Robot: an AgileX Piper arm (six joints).
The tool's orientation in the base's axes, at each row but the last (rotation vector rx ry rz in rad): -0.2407 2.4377 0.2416; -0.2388 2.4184 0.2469; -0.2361 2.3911 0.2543; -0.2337 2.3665 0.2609; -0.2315 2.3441 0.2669
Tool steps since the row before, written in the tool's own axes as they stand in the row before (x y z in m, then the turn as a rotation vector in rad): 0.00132 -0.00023 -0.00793 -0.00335 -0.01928 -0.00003; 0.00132 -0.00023 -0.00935 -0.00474 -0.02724 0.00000; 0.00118 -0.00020 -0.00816 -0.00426 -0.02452 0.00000; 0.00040 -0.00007 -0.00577 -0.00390 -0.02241 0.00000; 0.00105 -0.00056 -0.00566 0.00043 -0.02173 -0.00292
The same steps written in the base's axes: -0.00575 -0.00223 0.00516 0.00704 -0.01826 0.00002; -0.00673 -0.00260 0.00610 0.00998 -0.02579 0.00000; -0.00603 -0.00232 0.00513 0.00897 -0.02321 0.00000; -0.00405 -0.00157 0.00382 0.00821 -0.02121 0.00000; -0.00439 -0.00210 0.00312 0.00305 -0.02170 -0.00095
